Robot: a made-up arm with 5 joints. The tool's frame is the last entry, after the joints. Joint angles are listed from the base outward. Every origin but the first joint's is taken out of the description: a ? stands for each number. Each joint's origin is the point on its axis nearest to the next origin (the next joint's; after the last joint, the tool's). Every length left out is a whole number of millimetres.
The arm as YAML. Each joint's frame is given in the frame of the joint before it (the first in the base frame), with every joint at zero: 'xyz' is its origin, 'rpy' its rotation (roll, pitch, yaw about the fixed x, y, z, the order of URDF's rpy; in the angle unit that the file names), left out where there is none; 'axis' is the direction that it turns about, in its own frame. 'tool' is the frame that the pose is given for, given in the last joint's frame.
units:
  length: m
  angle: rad
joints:
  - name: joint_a
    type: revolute
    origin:
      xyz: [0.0, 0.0, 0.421]
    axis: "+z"
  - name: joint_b
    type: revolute
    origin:
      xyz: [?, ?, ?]
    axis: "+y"
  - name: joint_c
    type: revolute
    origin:
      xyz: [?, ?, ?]
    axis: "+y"
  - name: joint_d
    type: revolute
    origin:
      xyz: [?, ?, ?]
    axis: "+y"
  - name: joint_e
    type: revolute
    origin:
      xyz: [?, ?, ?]
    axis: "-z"
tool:
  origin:
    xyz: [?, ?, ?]
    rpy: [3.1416, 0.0, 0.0]
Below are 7 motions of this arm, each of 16 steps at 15 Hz.
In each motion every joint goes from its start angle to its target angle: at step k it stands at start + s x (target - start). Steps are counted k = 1, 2, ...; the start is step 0. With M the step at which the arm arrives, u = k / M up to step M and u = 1 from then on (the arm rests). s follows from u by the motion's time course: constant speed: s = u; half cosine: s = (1 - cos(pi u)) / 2; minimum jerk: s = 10 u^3 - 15 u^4 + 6 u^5.
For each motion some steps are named. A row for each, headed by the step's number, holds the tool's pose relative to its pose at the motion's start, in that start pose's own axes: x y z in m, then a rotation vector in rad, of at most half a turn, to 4 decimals.
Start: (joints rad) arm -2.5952 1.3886 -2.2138 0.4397 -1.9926
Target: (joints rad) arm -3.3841 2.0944 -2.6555 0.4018 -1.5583
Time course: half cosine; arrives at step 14
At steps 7, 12, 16:
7: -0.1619 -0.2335 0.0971 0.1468 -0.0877 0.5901
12: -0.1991 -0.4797 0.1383 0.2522 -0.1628 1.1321
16: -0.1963 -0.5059 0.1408 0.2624 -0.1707 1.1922

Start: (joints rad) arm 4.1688 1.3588 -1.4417 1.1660 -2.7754
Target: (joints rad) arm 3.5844 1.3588 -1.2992 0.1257 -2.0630
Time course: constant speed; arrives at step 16
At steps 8, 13, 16:
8: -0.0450 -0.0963 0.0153 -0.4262 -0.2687 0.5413
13: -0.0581 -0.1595 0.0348 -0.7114 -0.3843 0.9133
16: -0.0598 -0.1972 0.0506 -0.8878 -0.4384 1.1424

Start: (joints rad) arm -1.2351 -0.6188 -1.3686 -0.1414 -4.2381
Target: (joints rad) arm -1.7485 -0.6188 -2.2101 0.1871 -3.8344
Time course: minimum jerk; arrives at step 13
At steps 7, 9, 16:
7: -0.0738 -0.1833 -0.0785 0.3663 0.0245 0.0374
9: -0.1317 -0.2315 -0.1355 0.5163 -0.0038 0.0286
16: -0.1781 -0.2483 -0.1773 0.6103 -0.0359 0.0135

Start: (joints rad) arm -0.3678 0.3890 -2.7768 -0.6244 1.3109
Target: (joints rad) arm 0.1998 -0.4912 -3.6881 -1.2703 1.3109
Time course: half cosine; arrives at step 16
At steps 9, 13, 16:
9: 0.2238 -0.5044 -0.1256 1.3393 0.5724 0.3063
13: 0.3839 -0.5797 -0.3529 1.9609 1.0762 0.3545
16: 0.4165 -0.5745 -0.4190 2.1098 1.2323 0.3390

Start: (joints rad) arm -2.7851 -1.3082 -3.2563 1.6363 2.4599
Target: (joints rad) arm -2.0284 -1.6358 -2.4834 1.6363 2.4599
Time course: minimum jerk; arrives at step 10
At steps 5, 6, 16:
5: 0.1867 -0.1691 0.0622 -0.2325 0.0946 0.3593
6: 0.2701 -0.2044 0.0890 -0.3311 0.1140 0.4842
16: 0.4212 -0.2271 0.1387 -0.5171 0.1260 0.6914

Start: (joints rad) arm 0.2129 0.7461 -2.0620 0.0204 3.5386
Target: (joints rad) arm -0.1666 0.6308 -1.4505 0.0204 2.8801
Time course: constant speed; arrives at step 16
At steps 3, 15, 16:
3: 0.0172 -0.0598 0.0050 0.0944 0.0656 -0.1008
15: 0.1088 -0.2819 -0.0453 0.3554 0.4336 -0.4267
16: 0.1180 -0.2977 -0.0540 0.3671 0.4699 -0.4475

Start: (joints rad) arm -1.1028 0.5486 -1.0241 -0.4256 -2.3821
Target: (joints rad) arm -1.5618 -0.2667 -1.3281 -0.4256 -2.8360
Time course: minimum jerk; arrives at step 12
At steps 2, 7, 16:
2: -0.0191 0.0064 -0.0070 -0.0176 -0.0379 -0.0063
7: -0.2956 0.0749 -0.2509 -0.1771 -0.7632 -0.1895
16: -0.3568 0.0962 -0.4591 -0.1447 -1.1973 -0.3448

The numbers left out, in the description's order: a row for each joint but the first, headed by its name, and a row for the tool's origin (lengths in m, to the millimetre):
joint_b: 0.0 0.0 0.0
joint_c: 0.05 0.0 0.268
joint_d: 0.088 0.0 -0.389
joint_e: 0.047 0.0 -0.059
tool: 0.0 0.0 0.0

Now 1 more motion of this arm.
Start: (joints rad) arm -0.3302 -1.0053 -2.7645 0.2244 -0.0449
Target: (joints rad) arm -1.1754 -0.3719 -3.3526 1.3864 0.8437
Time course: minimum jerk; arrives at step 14
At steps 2, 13, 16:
2: -0.0053 -0.0113 0.0030 0.0084 -0.0278 0.0025
13: -0.3599 -0.2623 -0.0127 -0.5774 -0.9369 -0.0839
16: -0.3611 -0.2623 -0.0131 -0.5819 -0.9378 -0.0847

